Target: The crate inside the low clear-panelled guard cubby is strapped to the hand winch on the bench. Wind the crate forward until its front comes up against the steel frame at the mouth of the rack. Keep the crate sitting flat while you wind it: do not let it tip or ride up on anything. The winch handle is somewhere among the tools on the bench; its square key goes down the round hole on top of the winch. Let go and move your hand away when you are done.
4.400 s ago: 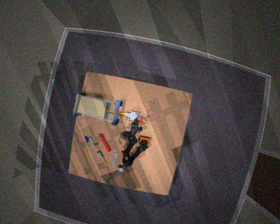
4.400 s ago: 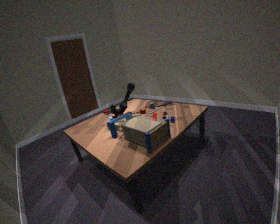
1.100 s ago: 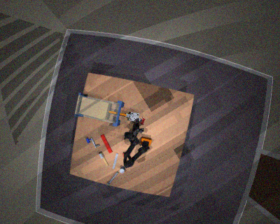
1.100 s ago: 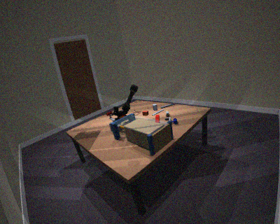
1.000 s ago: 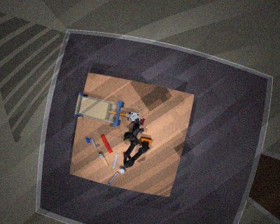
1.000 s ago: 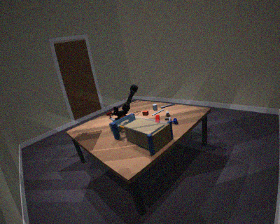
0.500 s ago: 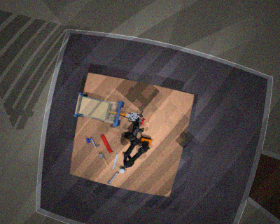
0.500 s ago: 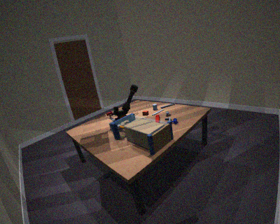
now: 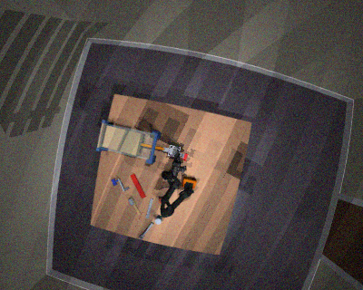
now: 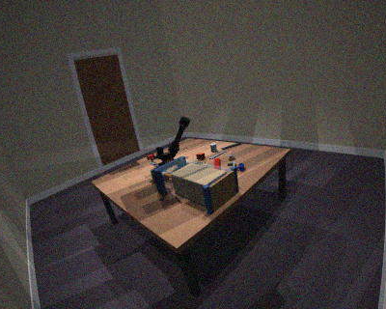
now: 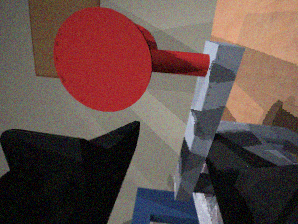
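Right now my gripper tip is 50 mm past the red knob, 20 mm to the right of it and 20 mm below it. From my gripper tip the other things lie so: blue frame (210 mm ahead, 20 mm below); then grey hand winch (30 mm ahead, 10 mm to the right, 100 mm below); then red-knobbed winch handle (10 mm behind, 10 mm to the left, 10 mm below).
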